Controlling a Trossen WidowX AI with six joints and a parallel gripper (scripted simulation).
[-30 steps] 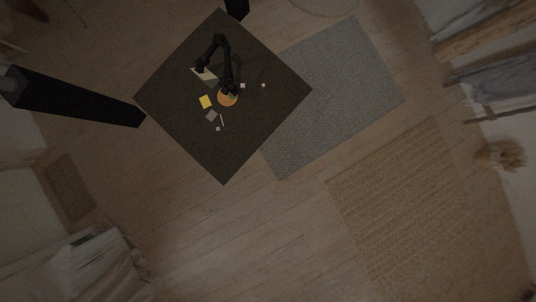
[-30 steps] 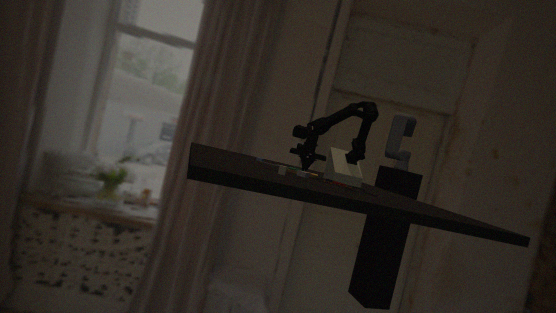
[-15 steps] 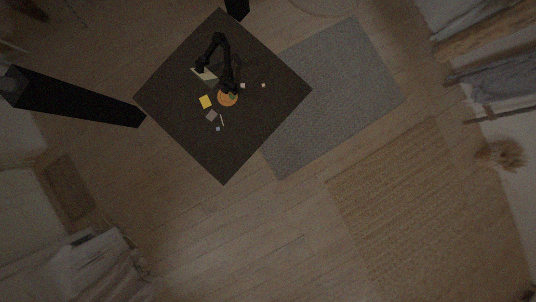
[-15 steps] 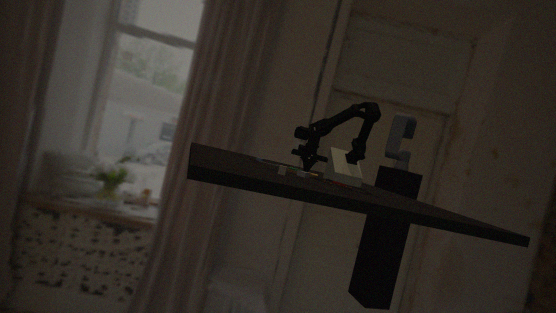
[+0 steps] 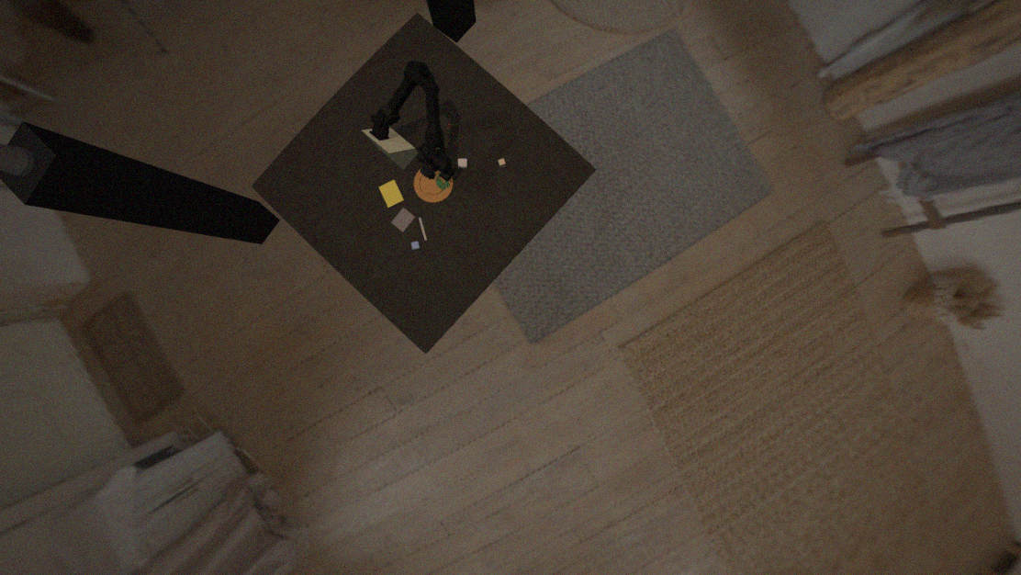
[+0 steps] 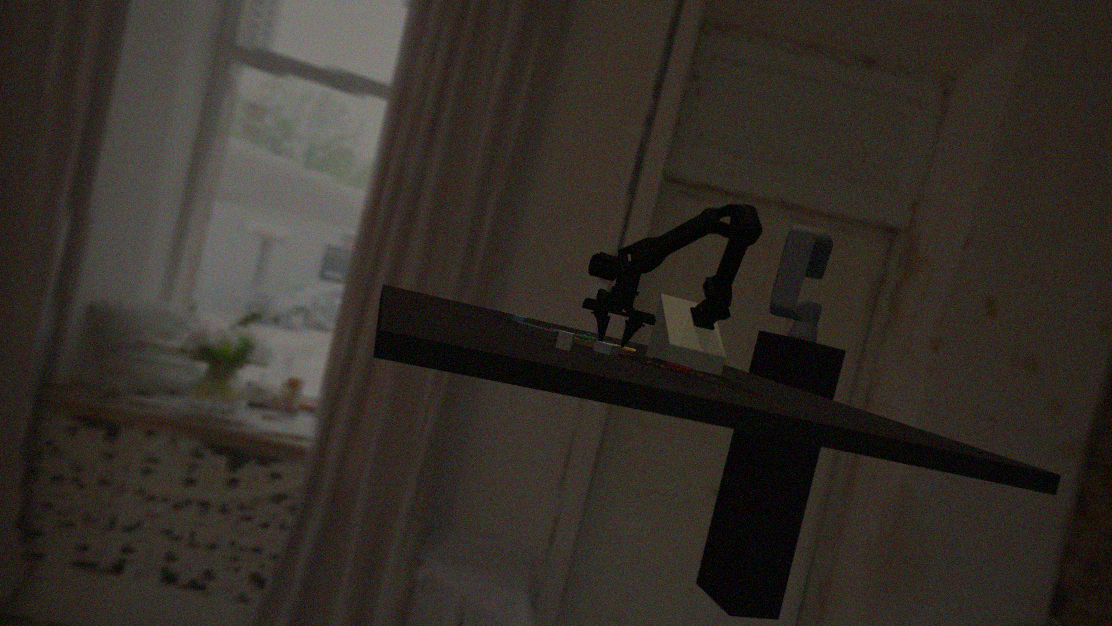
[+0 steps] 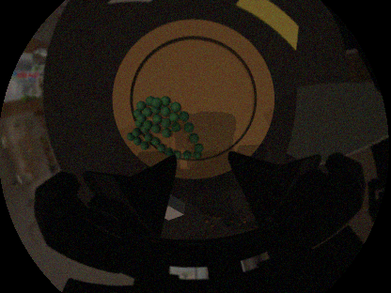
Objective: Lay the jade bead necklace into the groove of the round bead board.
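My gripper tip is 10 mm short of the round bead board, 60 mm to the left of it and 10 mm above it. Round my gripper tip: yellow square (130 mm behind, 240 mm to the right, 20 mm below); then grey-white block (60 mm ahead, 110 mm to the left); then red item (120 mm behind, 120 mm to the left, 10 mm below).
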